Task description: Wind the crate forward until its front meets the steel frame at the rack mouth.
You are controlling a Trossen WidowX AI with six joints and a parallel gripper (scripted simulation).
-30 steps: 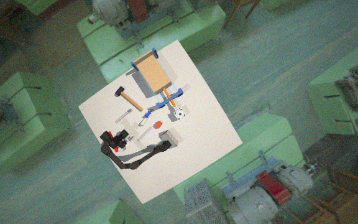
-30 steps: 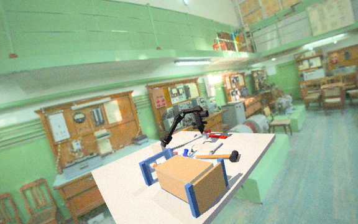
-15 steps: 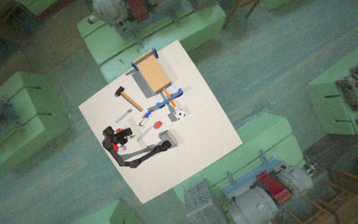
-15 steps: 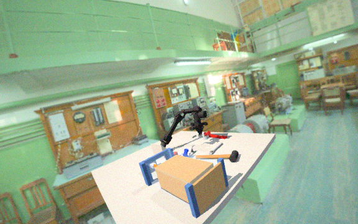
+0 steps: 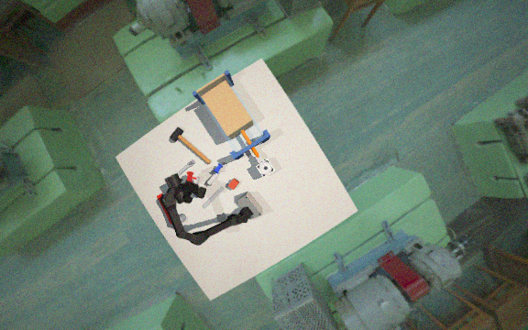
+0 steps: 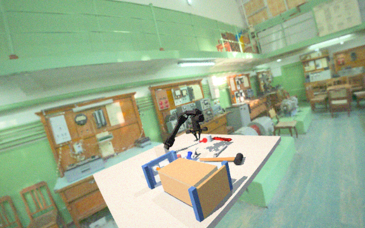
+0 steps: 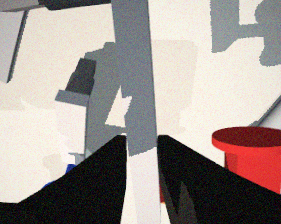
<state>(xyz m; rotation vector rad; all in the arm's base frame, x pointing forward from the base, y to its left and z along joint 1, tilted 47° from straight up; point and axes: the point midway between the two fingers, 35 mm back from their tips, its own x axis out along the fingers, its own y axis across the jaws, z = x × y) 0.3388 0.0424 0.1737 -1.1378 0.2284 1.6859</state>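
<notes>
The red knob lies 5 cm ahead of my gripper tip. The rest, counted from my gripper tip: blue knob 1 cm ahead, 15 cm to the right, 9 cm below; then red bar 34 cm to the left, 12 cm below; then blue-handled tool 1 cm behind, 10 cm to the right, 10 cm below.
</notes>
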